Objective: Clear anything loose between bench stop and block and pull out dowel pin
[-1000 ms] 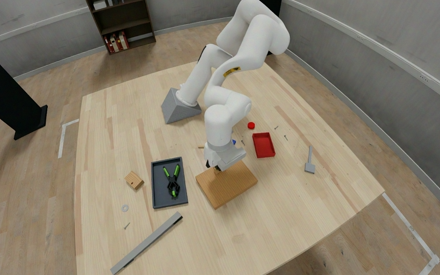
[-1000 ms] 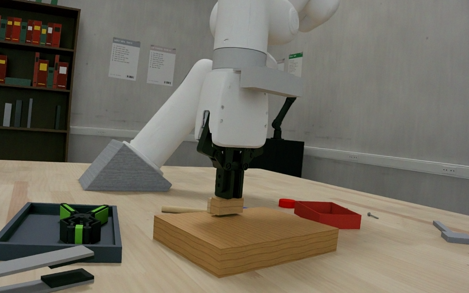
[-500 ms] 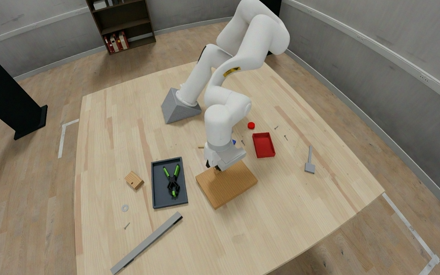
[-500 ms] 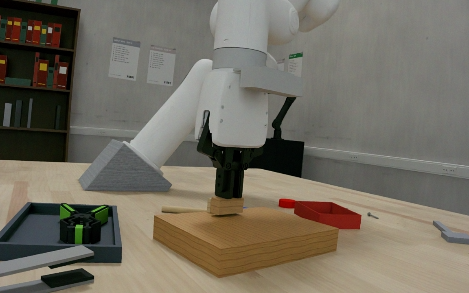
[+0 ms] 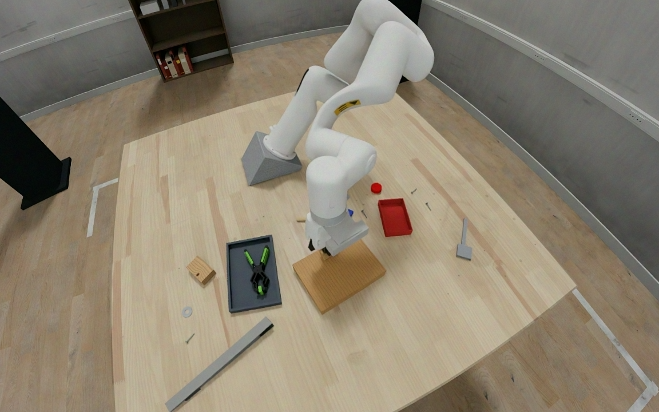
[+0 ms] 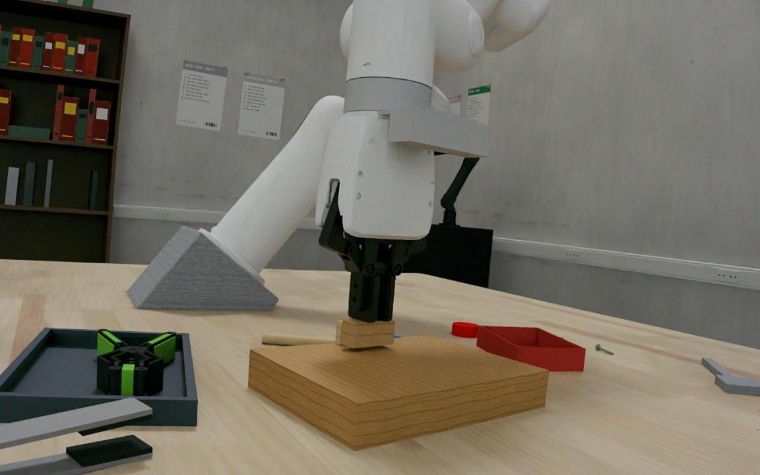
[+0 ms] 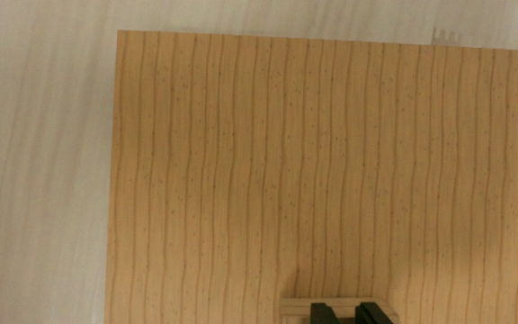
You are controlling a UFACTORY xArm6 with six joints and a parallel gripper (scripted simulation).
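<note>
Right now my hand is 20 mm above the dowel pin. From my hand the other things lie so: loose dowel (140 mm behind, 20 mm to the left, 70 mm below); bench board (40 mm ahead, 50 mm below); small wooden block (30 mm below).
</note>
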